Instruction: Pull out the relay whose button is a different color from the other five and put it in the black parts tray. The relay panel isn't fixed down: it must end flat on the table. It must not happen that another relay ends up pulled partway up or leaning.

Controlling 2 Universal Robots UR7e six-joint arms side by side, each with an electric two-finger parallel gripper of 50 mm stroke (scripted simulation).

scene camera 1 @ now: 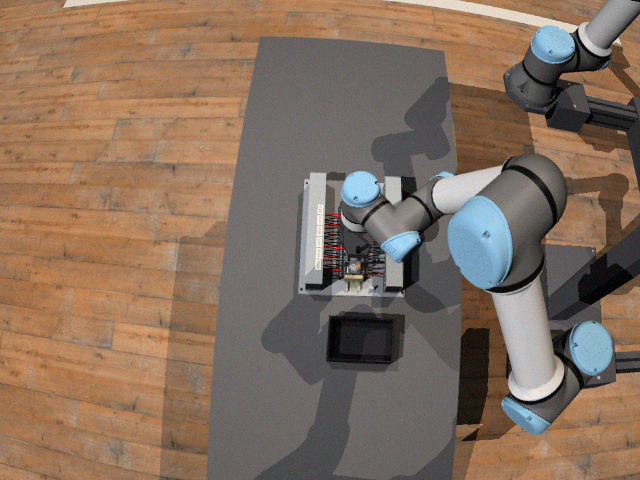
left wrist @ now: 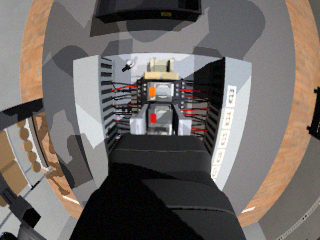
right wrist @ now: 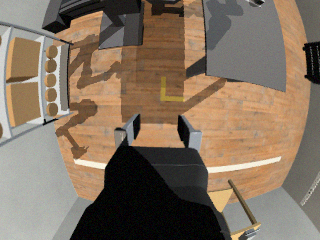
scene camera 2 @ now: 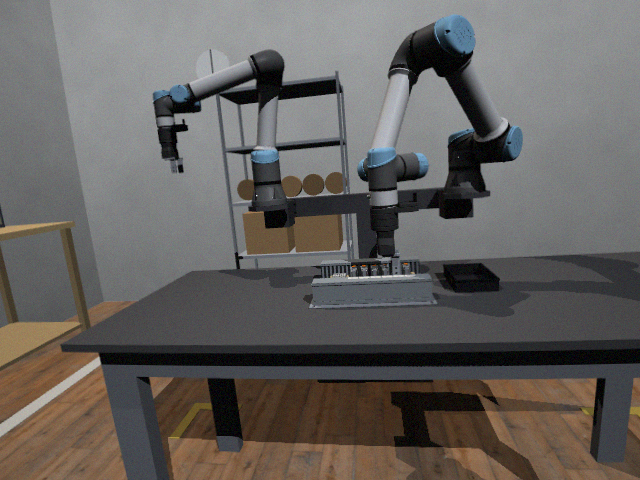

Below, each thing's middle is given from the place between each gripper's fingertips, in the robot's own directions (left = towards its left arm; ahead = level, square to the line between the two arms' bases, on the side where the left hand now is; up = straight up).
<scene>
Right now the relay panel (scene camera 1: 319, 247) is 70 mm to the right of my left hand (scene camera 2: 395, 273) and 30 mm below it. From my left hand the other things lie so: black parts tray (scene camera 1: 367, 340) (40 mm behind, 210 mm to the left, 40 mm below).
I see the relay panel 47 cm ahead of my right hand, 84 cm to the left of it and 38 cm below it. The rest, counted from my right hand: black parts tray: 43 cm ahead, 112 cm to the left, 40 cm below.
</scene>
